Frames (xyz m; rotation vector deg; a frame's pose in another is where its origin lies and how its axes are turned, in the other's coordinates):
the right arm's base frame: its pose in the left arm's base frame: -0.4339 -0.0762 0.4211 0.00 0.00 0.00
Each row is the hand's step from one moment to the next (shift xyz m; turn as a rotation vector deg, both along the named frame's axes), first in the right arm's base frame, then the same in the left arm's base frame.
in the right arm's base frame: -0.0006 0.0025 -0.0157 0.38 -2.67 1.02
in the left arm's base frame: -0.0006 0.0025 -0.0157 0.38 -2.67 1.02
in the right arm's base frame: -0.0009 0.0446 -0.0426 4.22 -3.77 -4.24
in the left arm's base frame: -0.0009 0.0446 -0.0426 4.22 -3.77 -4.24
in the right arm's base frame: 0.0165 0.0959 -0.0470 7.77 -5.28 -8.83
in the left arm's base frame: 0.0165 0.0959 -0.0470 7.77 -5.28 -8.83
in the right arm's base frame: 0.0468 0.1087 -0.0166 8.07 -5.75 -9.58
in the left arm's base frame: 0.0468 0.1087 -0.0166 8.07 -5.75 -9.58
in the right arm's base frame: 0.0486 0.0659 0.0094 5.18 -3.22 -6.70
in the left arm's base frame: 0.0486 0.0659 0.0094 5.18 -3.22 -6.70
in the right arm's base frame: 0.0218 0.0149 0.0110 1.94 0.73 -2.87
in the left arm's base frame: 0.0218 0.0149 0.0110 1.94 0.73 -2.87
